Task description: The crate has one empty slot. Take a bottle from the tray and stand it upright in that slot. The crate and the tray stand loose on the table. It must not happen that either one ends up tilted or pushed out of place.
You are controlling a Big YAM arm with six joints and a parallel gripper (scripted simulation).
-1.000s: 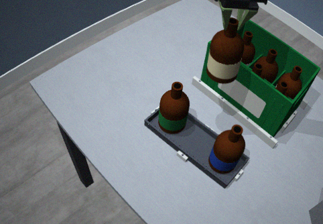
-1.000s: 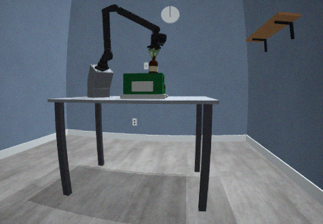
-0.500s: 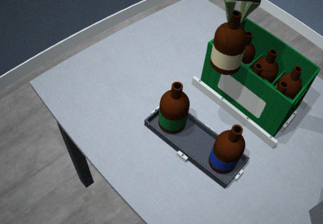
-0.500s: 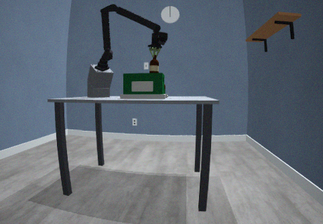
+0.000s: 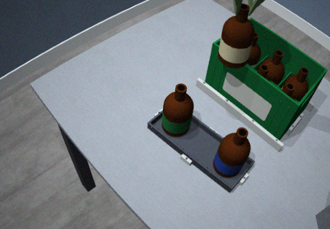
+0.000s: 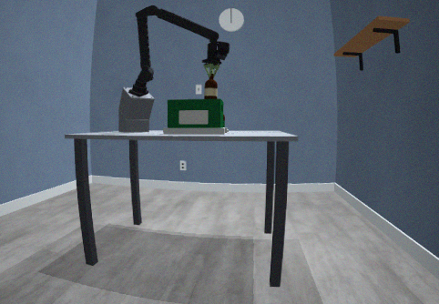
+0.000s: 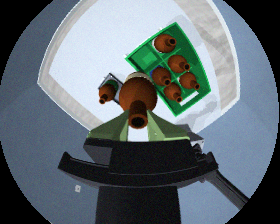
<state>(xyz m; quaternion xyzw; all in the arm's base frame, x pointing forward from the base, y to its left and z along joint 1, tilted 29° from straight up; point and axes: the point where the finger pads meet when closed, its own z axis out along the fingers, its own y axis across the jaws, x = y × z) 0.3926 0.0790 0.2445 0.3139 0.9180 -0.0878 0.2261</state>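
My hand is 60 mm above the brown bottle. Also, from my hand: grey tray (60 mm behind, 130 mm to the left, 320 mm below); crate (60 mm behind, 110 mm to the right, 250 mm below).
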